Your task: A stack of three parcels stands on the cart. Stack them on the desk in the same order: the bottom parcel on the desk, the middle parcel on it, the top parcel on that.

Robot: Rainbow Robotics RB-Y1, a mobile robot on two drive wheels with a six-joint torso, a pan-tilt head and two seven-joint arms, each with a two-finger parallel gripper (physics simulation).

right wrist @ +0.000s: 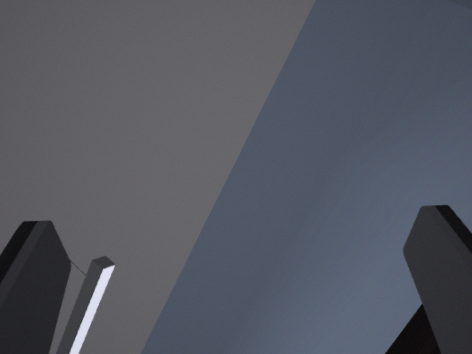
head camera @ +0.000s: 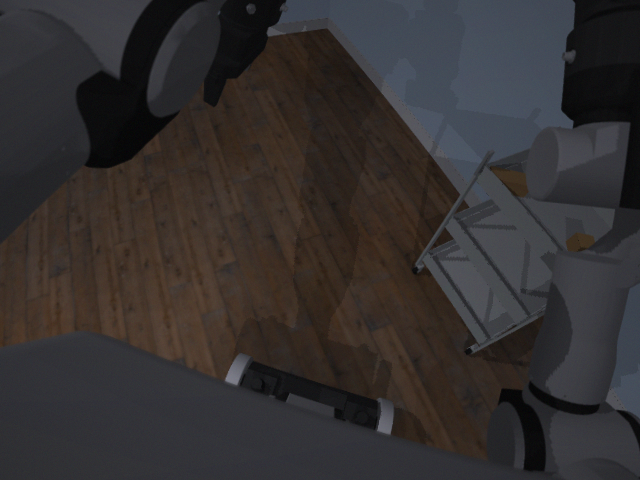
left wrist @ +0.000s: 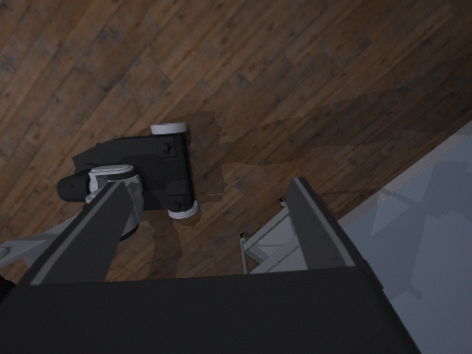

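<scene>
The grey cart stands at the right in the head view, partly behind my right arm, and at the lower middle of the left wrist view, partly behind a finger. One orange-tan parcel shows at the cart's upper end, cut off by the arm. Another orange-tan parcel shows lower down, also beside the arm. My left gripper is open and empty, high above the floor and well apart from the cart. My right gripper is open, with wall and ceiling behind it. The desk cannot be made out.
Wooden floor lies between my wheeled base and the cart. A blue wall runs behind the cart. A light bar hangs near the ceiling. A dark surface shows at lower right.
</scene>
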